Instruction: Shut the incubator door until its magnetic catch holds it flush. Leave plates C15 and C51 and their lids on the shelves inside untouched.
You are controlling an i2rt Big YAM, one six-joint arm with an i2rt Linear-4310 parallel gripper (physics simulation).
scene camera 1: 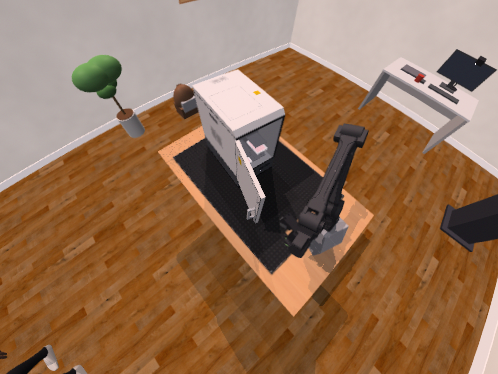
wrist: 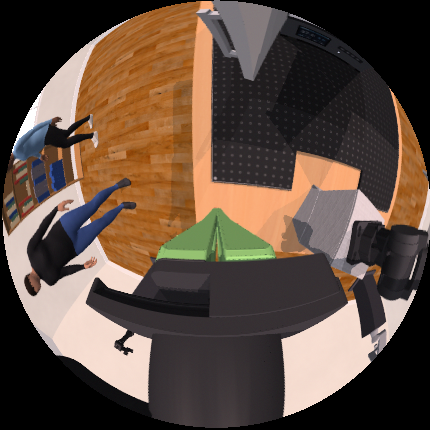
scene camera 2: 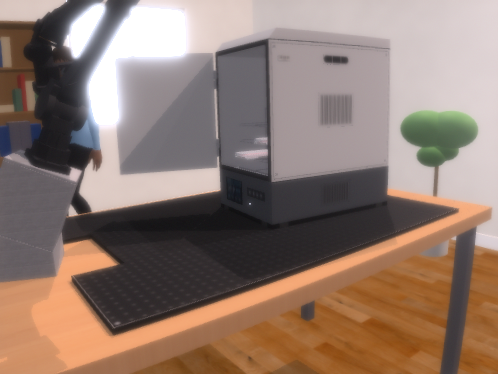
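Pixels of known places: gripper, fingertip midpoint: (scene camera 1: 286,244) (wrist: 216,213); arm's base at its link origin: (scene camera 1: 327,221) (wrist: 364,240) (scene camera 2: 46,164).
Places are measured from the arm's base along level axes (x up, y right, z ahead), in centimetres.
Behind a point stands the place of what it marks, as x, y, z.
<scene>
The white incubator (scene camera 1: 240,102) {31.7, 6.2, 74.6} (scene camera 2: 300,115) {8.1, 21.5, 63.4} stands on the black mat with its front open. Its door (scene camera 1: 248,182) {19.1, -21.2, 42.3} (scene camera 2: 167,115) {8.8, -18.0, 44.3} (wrist: 255,25) {7.1, -23.6, 32.6} stands wide open on its hinges, with the handle (scene camera 1: 251,214) {-4.8, -25.3, 34.9} (wrist: 220,31) {4.2, -28.1, 34.4} near the free edge. Pale pinkish plates (scene camera 1: 259,148) (scene camera 2: 252,154) lie on the shelves inside; their labels are unreadable, so I cannot tell C15 from C51. My gripper (scene camera 1: 286,242) {10.6, -29.1, 10.6} (wrist: 216,213) {10.6, -29.1, 10.6} is shut and empty, with its green fingertips together. It is apart from the door, on the arm-base side of the free edge. Its fingers are not clearly visible in scene camera 2.
The grey arm base (scene camera 1: 330,240) {-2.2, -7.0, -7.6} (scene camera 2: 30,220) {-10.9, 5.9, -6.5} (wrist: 325,220) {-7.7, -8.7, 0.0} stands on the wooden table (scene camera 1: 295,297) {-24.5, -40.0, -15.8} (scene camera 2: 280,306) {-27.0, 47.9, 27.4} (wrist: 240,205) {-24.5, -31.0, -5.2}. The perforated black mat (scene camera 1: 225,200) {-23.2, -25.6, 58.9} (scene camera 2: 175,260) {-23.2, 20.4, 21.0} (wrist: 250,145) {-23.2, -27.3, 14.4} runs under the incubator and around a cut-out near the base. People stand beyond the table in the wrist view.
</scene>
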